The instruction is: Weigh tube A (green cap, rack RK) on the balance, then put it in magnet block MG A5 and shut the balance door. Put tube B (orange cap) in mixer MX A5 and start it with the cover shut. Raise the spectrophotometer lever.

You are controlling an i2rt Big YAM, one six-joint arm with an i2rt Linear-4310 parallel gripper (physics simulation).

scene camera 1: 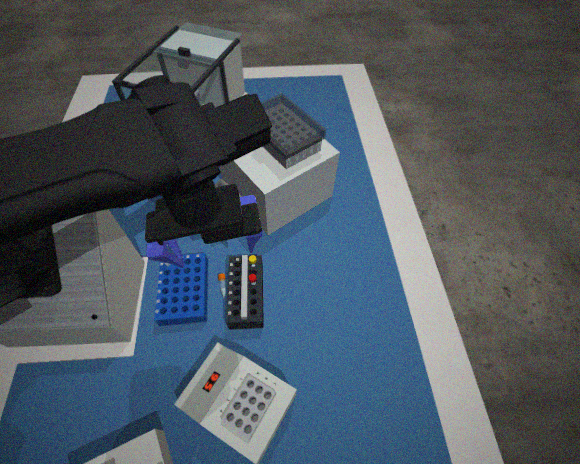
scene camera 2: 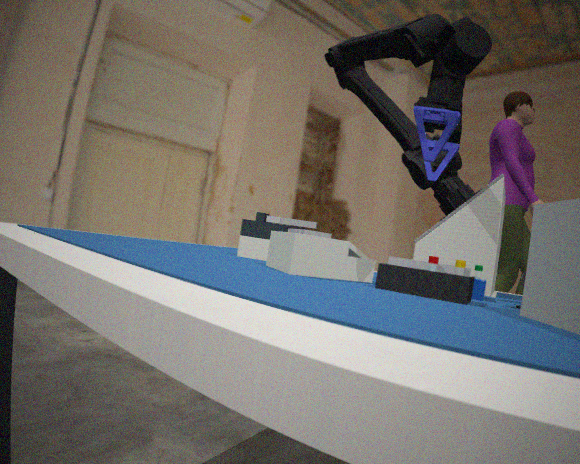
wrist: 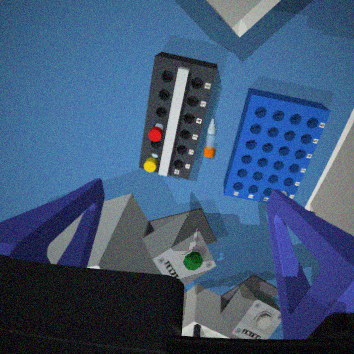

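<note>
My gripper (scene camera 1: 216, 257) (scene camera 2: 432, 169) (wrist: 185, 192) is open and empty, high above the table near the racks. Tube A's green cap (scene camera 2: 478, 268) shows behind the black block; a finger hides it in the wrist view. The blue rack (scene camera 1: 181, 290) (wrist: 272, 150) has rows of holes. Tube B, with an orange cap (scene camera 1: 221, 276) (wrist: 209, 152), lies on its side between the blue rack and the black magnet block (scene camera 1: 258, 320) (scene camera 2: 425, 283) (wrist: 210, 72). The glass-sided balance (scene camera 1: 232, 65) stands at the back, partly behind the arm. The mixer (scene camera 1: 300, 200) carries a dark see-through cover (scene camera 1: 322, 131).
The magnet block holds a red-capped tube (scene camera 1: 252, 277) (scene camera 2: 433, 260) (wrist: 155, 134) and a yellow-capped tube (scene camera 1: 252, 259) (scene camera 2: 460, 263) (wrist: 150, 165). A green START button (wrist: 193, 260) and a PRINT button (wrist: 263, 318) show below. A white block heater (scene camera 1: 282, 395) with red digits stands at the front.
</note>
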